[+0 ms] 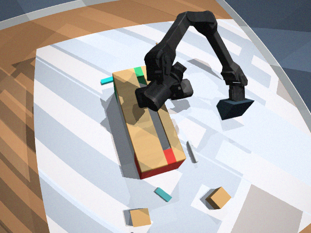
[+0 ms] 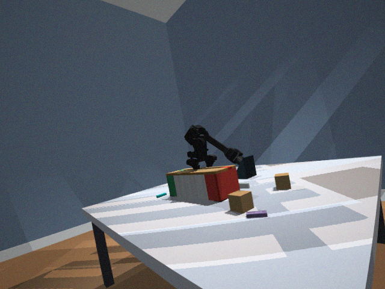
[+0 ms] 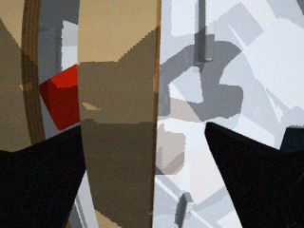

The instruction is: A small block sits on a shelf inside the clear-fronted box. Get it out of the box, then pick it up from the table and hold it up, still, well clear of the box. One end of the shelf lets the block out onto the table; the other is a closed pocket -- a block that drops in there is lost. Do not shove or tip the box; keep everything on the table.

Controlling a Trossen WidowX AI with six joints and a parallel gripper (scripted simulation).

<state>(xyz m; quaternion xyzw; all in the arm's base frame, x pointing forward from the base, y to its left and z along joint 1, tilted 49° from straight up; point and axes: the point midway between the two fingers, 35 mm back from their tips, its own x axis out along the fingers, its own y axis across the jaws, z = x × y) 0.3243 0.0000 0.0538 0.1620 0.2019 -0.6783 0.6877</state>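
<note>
Right now the red block is 6 cm ahead of my gripper tip and 2 cm to the right of it. Also, from my gripper tip: teal bar: 17 cm ahead, 20 cm to the right, 8 cm below; box: 3 cm ahead, 5 cm to the left, 3 cm below; purple bar: 20 cm ahead, 46 cm to the left, 8 cm below.
</note>
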